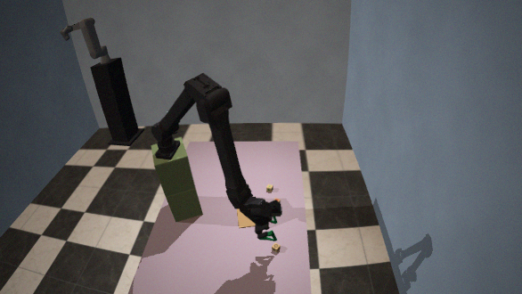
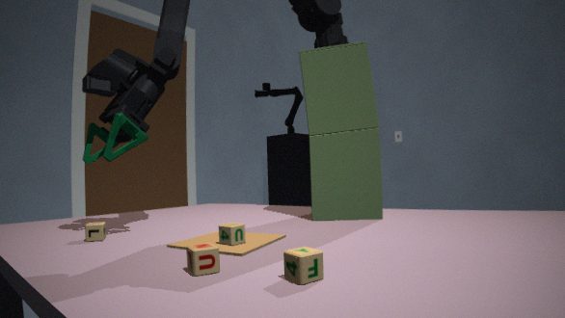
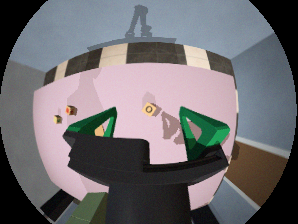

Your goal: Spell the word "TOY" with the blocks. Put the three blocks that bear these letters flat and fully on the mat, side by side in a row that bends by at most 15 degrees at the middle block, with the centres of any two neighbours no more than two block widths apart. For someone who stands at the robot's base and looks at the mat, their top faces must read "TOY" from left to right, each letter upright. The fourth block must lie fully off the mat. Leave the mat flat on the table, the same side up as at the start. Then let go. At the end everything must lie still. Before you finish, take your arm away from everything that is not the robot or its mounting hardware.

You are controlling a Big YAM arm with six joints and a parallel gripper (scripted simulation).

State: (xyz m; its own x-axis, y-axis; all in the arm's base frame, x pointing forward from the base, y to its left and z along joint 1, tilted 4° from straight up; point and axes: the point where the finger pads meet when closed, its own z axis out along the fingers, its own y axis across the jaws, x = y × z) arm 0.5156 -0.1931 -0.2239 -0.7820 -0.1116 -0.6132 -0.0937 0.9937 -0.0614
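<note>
Right now the tan mat is 20 cm to the left of my hand, 15 cm below it and 14 cm behind it. Also, from my hand: letter block 41 cm to the left, 13 cm below, 7 cm behind; then black-lettered block 13 cm below, 1 cm ahead.
</note>
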